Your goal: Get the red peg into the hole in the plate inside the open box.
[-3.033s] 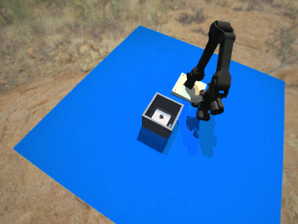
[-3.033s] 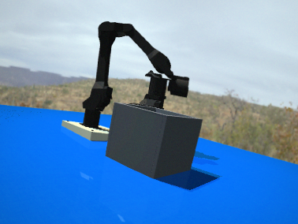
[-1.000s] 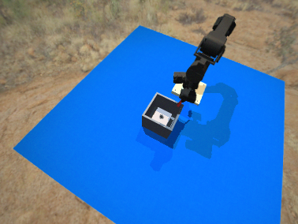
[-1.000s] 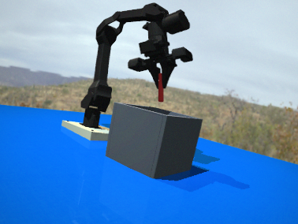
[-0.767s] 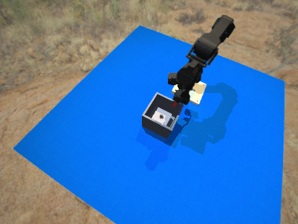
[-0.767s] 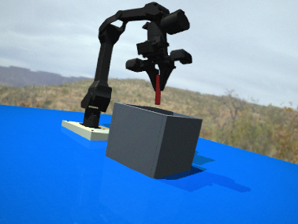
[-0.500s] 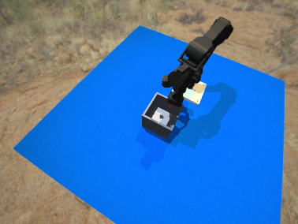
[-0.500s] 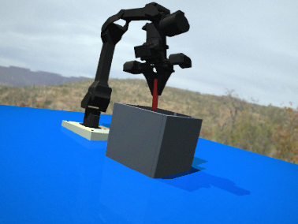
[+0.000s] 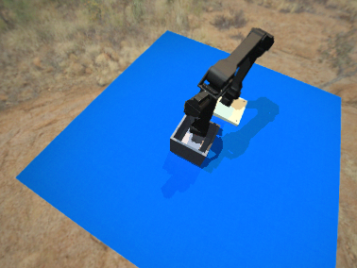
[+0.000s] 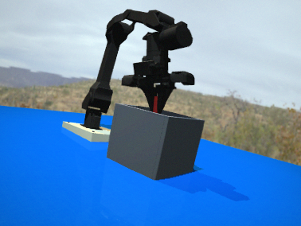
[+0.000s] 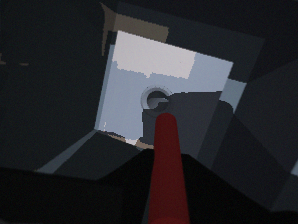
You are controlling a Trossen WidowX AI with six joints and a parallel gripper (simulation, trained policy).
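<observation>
The red peg is right at my gripper tip. From my gripper tip the other things lie so: pale plate: 20 mm ahead, 10 mm to the right, 80 mm below.
</observation>
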